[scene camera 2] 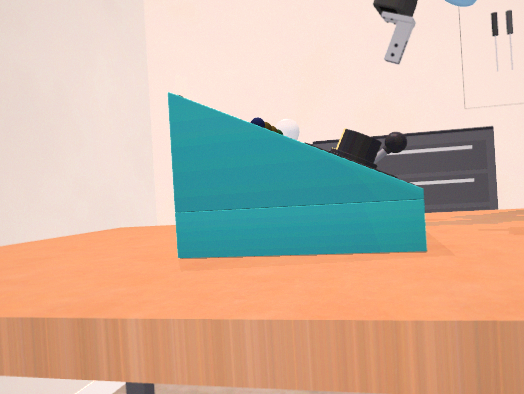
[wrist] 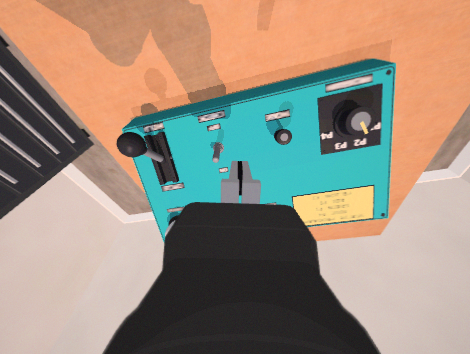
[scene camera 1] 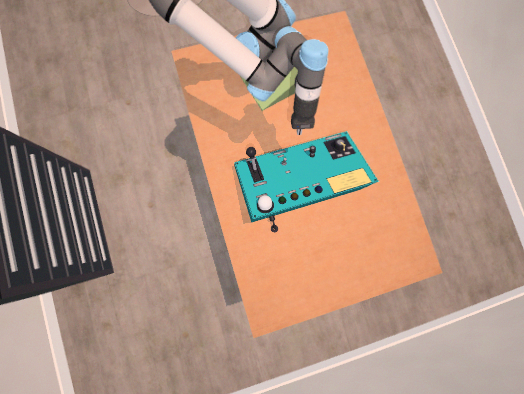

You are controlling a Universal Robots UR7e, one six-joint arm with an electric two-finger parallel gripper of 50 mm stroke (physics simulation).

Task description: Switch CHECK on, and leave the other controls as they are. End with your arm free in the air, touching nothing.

Scene:
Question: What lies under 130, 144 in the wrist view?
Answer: A black ball lever.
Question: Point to a program dial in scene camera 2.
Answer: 353, 145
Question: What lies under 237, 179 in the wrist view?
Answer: My gripper.

